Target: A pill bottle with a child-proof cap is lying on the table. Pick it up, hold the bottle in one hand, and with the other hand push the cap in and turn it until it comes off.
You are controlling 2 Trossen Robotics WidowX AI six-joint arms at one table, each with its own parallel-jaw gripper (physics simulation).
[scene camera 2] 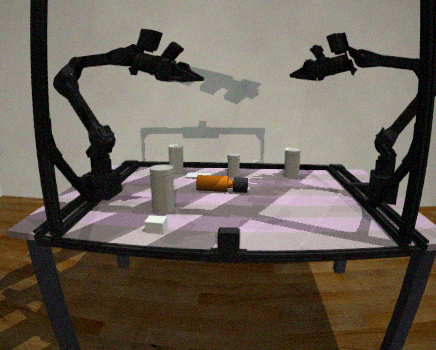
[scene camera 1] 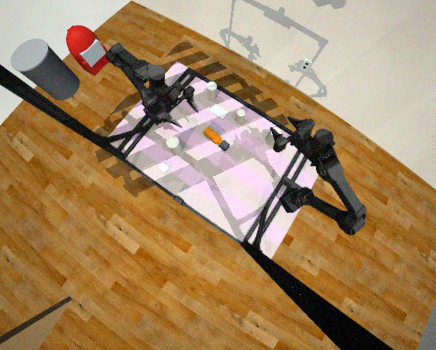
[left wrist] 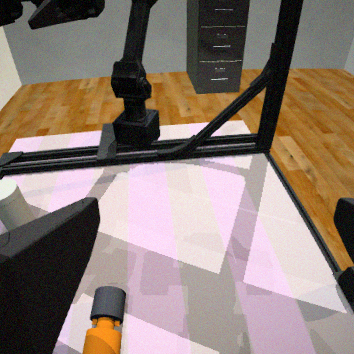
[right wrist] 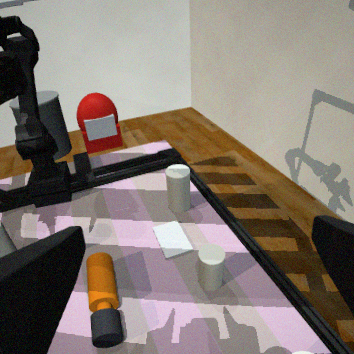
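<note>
The pill bottle lies on its side on the table. Its orange body [scene camera 1: 212, 134] [scene camera 2: 212, 183] [left wrist: 102, 341] [right wrist: 101, 280] has a dark grey cap [scene camera 1: 224, 145] [scene camera 2: 240, 184] [left wrist: 108, 303] [right wrist: 106, 327] on the end toward the right in both scene views. My left gripper [scene camera 1: 188, 117] [scene camera 2: 202, 79] is open and empty, raised high above the table, left of the bottle in scene camera 2. My right gripper [scene camera 1: 281, 125] [scene camera 2: 291, 76] is open and empty, also raised high, to the right of the bottle. Neither touches the bottle.
Pale cylinders [scene camera 1: 173, 145] [scene camera 2: 162, 192] [scene camera 2: 175, 159] [scene camera 2: 233, 165] [scene camera 2: 292, 163] stand around the bottle. A flat white piece [scene camera 1: 218, 110] [right wrist: 173, 239] lies behind it, and a small white block [scene camera 1: 164, 167] [scene camera 2: 156, 224] lies near the front. A black frame [scene camera 2: 150, 251] edges the table.
</note>
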